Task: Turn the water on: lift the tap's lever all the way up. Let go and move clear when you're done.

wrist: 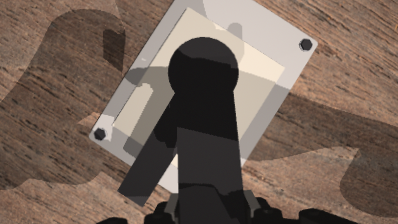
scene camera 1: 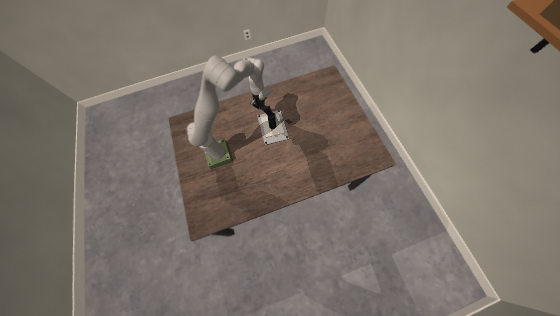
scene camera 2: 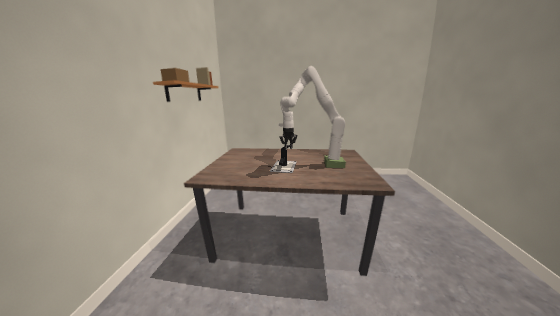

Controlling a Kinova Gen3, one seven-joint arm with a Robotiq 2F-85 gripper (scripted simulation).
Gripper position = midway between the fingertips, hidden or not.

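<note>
My gripper's in the picture (wrist: 211,207), and there's a tap (wrist: 258,73) in there with it.
</note>
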